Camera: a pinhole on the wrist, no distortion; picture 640 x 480 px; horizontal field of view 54.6 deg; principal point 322.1 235.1 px. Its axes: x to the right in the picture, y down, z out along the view. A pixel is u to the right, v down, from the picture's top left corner.
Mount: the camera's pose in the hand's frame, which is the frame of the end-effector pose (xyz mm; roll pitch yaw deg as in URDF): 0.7 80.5 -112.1 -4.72 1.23 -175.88
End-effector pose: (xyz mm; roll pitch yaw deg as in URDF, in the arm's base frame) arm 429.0 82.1 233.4 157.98 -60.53 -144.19
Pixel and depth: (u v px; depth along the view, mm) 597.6 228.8 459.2
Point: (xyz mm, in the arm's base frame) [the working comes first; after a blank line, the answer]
In the camera's frame: 204.1 -4.7 459.2

205.6 115.4 -99.4
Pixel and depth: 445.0 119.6 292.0
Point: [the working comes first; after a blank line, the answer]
In the camera's frame: 57.9 -54.4 292.0

266.6 170.3 112.9
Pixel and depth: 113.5 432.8 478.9
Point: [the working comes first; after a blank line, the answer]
In the camera's frame: -161.1 152.7 478.9

79.7 -119.4 196.5
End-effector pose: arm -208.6 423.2 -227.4 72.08 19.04 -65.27
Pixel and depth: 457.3 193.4 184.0
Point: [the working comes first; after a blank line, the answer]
In the camera's frame: 40.1 -12.4 184.0

-253.8 413.8 -125.6
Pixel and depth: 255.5 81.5 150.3
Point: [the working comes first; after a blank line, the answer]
In the camera's frame: -16.1 -37.2 150.3

-194.3 376.8 -123.9
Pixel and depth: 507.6 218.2 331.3
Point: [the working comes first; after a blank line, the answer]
In the camera's frame: 99.1 -9.0 331.3

-405.4 398.1 -81.3
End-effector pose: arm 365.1 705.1 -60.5 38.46 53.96 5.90
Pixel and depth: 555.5 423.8 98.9
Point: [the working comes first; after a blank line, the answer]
In the camera's frame: 37.2 30.1 98.9

349.1 745.2 -24.8
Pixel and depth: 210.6 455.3 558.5
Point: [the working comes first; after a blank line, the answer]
In the camera's frame: -100.4 198.4 558.5

660.5 343.7 -5.8
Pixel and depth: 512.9 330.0 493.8
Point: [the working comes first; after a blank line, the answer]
In the camera's frame: 152.0 75.6 493.8

512.9 451.9 216.7
